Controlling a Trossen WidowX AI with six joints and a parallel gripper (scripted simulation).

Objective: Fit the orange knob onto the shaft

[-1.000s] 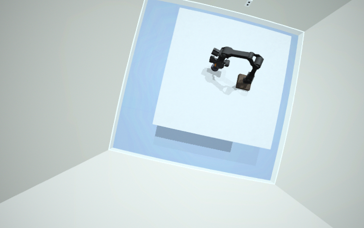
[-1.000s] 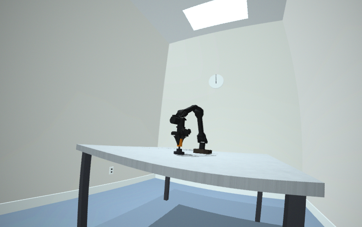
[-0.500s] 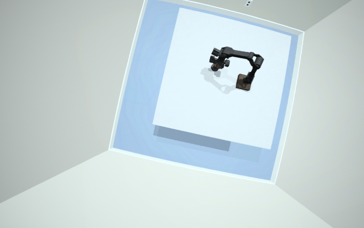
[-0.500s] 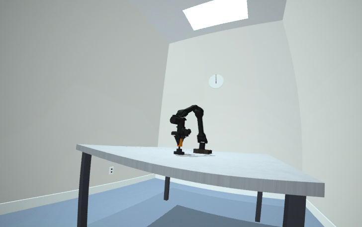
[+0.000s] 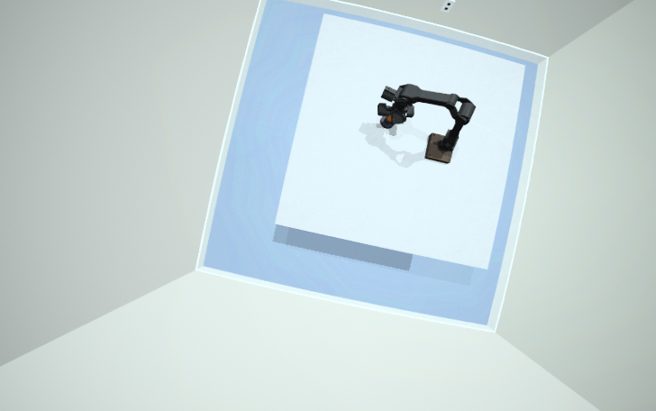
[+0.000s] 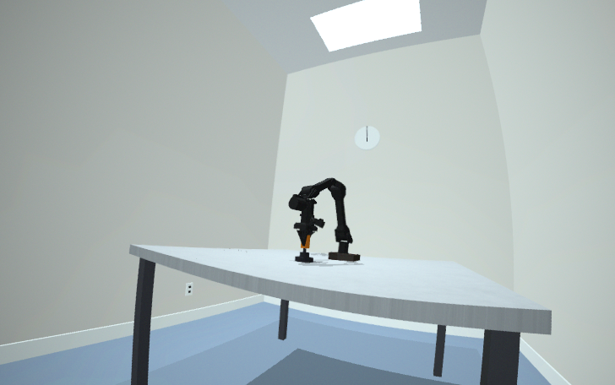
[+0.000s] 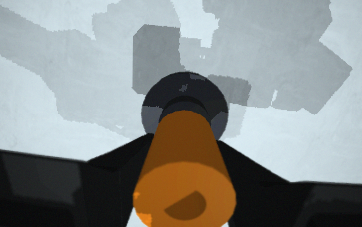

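Right now the orange knob is 2 cm above my gripper tip. Also, from my gripper tip: round dark pedestal 4 cm below.
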